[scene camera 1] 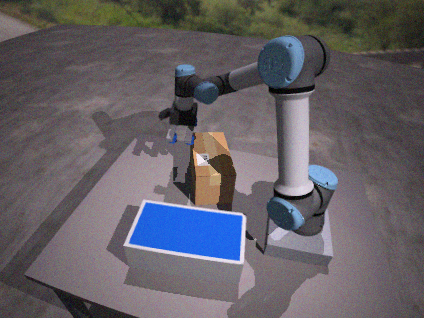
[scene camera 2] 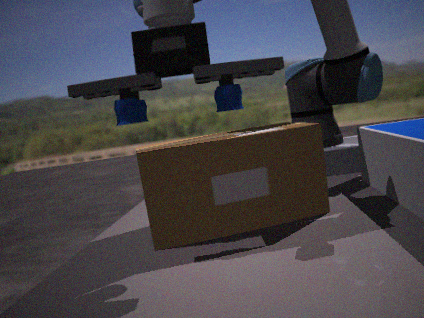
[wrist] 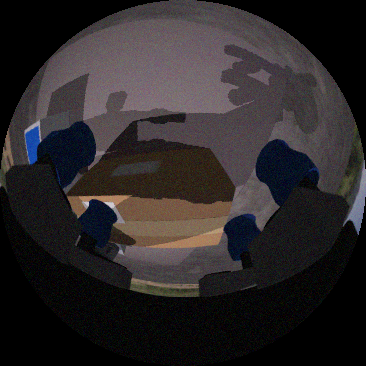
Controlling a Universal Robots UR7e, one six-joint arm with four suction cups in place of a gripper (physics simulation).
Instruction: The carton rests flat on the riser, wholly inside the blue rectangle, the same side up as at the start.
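Frame: origin at the arm's base, x ahead, y left, z up, level; centimetres.
Where they show: hand at its tool point: (scene camera 1: 183, 132) (scene camera 2: 181, 116) (wrist: 170, 194).
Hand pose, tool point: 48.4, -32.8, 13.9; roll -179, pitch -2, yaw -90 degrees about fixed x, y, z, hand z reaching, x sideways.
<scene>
Things, the pixels of their centre, and the offset from my tool point, as dx, dy, dz. Level surfaces: height alone.
- brown carton at the middle of its body: (scene camera 2: 229, 178) (wrist: 144, 198) (scene camera 1: 210, 166) -12.4, +6.1, -12.4
- light grey riser at the middle of its body: (scene camera 1: 188, 240) (wrist: 50, 169) -7.1, +44.7, -14.2
- filled blue rectangle at the middle of its body: (scene camera 1: 188, 229) (wrist: 40, 178) -7.1, +44.7, -8.2
- table at its surface level: dz -20.2
A brown carton (scene camera 1: 206, 190) (scene camera 2: 185, 215) (wrist: 175, 175) stands upright on the table behind the riser, with tape and a white label on its top and a pale label on one long side. The light grey riser (scene camera 1: 185, 272) (scene camera 2: 377, 157) has a filled blue rectangle (scene camera 1: 187, 231) (scene camera 2: 407, 128) (wrist: 32, 142) with a white border on its top. My gripper (scene camera 1: 182, 139) (scene camera 2: 179, 106) (wrist: 172, 197) is open, its four blue suction cups pointing down. In scene camera 2 the cups hang above the carton's top with a gap. In the wrist view two cups partly hide the carton and its top label.
The arm's base stands on a grey block (scene camera 1: 300, 247) on the table (scene camera 1: 75, 250), to the right of the riser and carton in scene camera 1. The arm reaches over from the right at height. Shadows of the arm and carton fall across the table.
</scene>
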